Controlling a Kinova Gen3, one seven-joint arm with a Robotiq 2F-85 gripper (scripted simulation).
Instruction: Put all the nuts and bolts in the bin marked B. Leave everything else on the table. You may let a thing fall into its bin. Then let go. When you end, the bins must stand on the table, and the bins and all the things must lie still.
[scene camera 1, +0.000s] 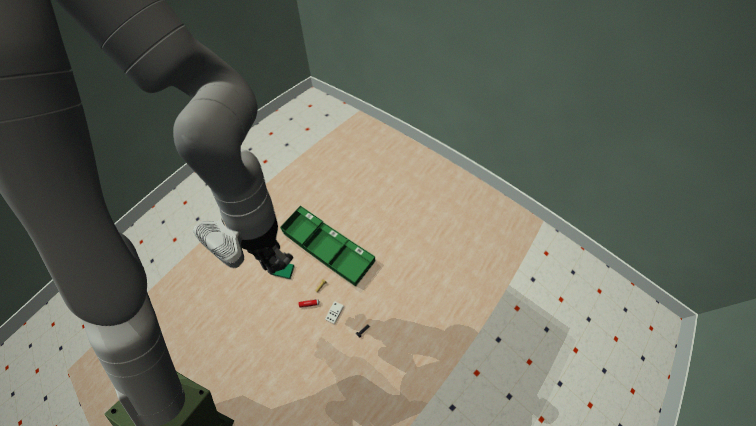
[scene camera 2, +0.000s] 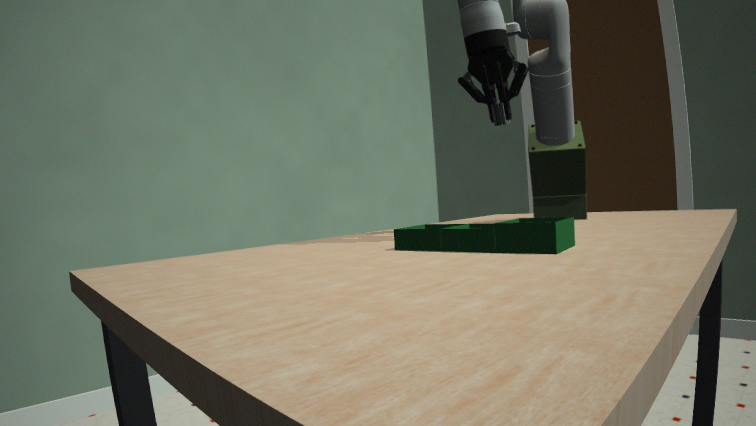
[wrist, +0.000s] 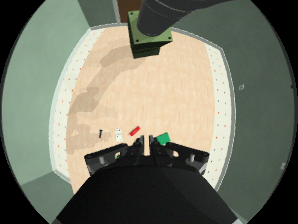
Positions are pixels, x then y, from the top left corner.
my gripper: scene camera 1; scene camera 2 502, 124; wrist
same spot on my gripper: (scene camera 1: 259, 255) = (wrist: 127, 156)
